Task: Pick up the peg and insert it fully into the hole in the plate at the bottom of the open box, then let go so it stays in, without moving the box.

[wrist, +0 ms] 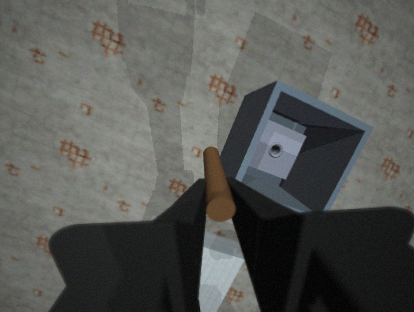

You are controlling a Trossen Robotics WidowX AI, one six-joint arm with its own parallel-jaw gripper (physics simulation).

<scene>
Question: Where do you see a box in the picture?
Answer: At 334,141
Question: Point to a pale square plate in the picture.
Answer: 276,152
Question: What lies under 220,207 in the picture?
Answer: A round peg.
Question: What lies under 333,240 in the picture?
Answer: My gripper.
</scene>
